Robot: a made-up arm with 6 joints.
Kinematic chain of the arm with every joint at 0, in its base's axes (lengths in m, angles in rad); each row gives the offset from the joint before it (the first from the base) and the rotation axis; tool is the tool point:
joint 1: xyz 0 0 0.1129 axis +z
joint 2: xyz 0 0.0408 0 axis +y
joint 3: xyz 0 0 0.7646 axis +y
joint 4: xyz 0 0 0.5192 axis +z
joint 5: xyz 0 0 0 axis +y
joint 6: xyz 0 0 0.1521 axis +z
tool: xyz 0 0 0
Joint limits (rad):
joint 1: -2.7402..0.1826
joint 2: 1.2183..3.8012
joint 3: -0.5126..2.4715
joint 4: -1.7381..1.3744
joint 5: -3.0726..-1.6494
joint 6: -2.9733..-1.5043
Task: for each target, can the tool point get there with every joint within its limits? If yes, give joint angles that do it. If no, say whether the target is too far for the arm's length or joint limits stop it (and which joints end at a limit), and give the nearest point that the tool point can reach.
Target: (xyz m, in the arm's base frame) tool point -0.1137 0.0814 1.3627
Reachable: no: joint limits stop it (at a limit: joint 1, joint 2, joint 3) | nearest point -0.8440 -0.3797 0.8497 | short by 1.005 m
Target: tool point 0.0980 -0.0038 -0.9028
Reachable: yes | joints -2.2535 2.8766 1.1240 -0.7419 -2.7669 -1.7676
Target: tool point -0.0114 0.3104 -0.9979
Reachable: yes | joints -0.8929 3.0171 0.9720 -1.3247 -1.7584 -1.6273
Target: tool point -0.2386 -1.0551 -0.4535
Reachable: yes | joints -1.7721 1.8420 0.8072 0.4461 -1.8200 -2.8040
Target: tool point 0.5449 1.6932 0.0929
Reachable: no: too far | nearest point 0.2922 0.9079 -0.2755 | short by 0.903 m
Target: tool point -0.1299 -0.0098 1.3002
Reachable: no: joint limits stop it (at a limit: joint 1, joint 2, joint 3) | nearest point -0.8377 -0.3872 0.8469 | short by 0.921 m
